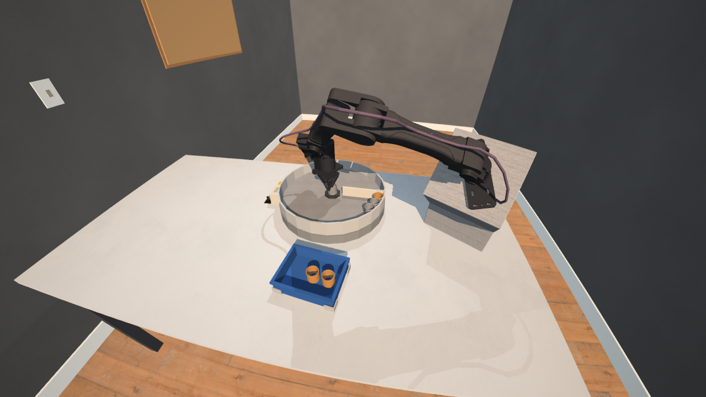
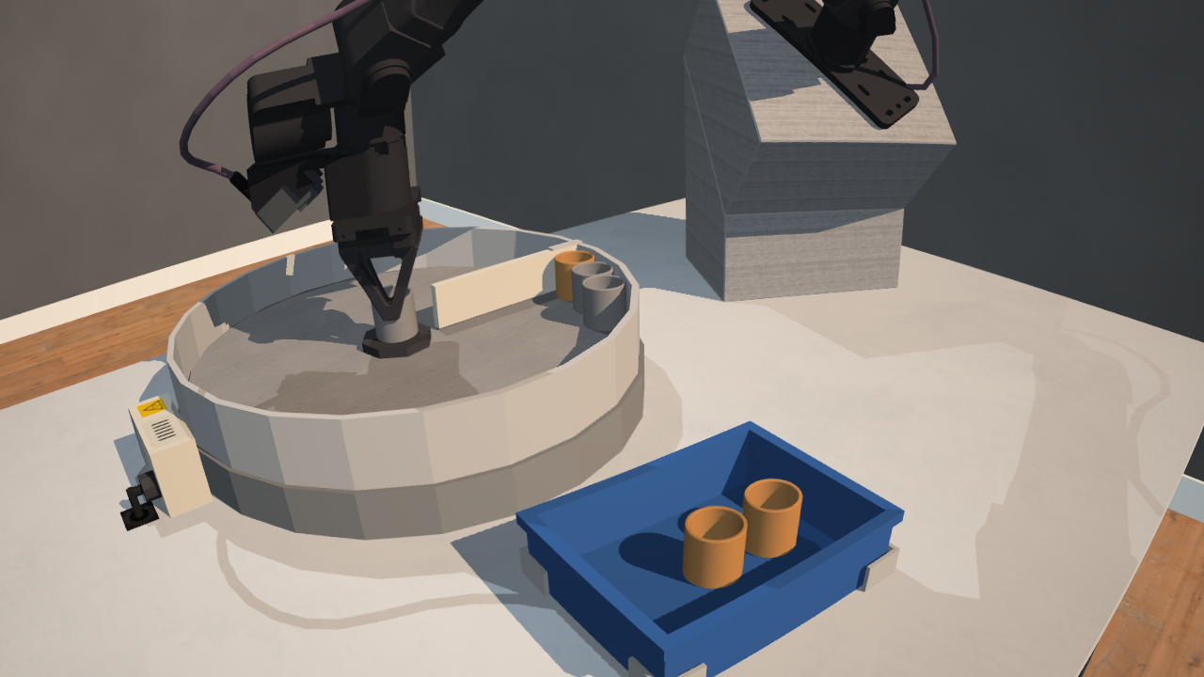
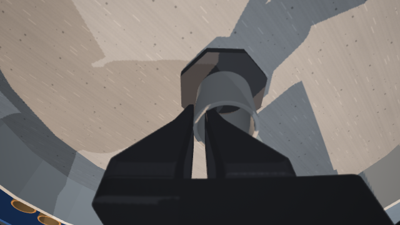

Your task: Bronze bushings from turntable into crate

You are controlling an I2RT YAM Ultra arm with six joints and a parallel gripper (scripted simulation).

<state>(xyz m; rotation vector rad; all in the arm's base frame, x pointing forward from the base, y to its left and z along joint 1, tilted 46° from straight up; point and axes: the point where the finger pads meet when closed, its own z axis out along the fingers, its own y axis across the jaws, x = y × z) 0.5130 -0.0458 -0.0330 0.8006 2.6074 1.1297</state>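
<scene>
Right now my hand is 4 cm above the round turntable, 2 cm to the left of it and 1 cm past it. The rest, counted from my hand: blue crate: 33 cm to the left, 7 cm below, 7 cm behind.
</scene>
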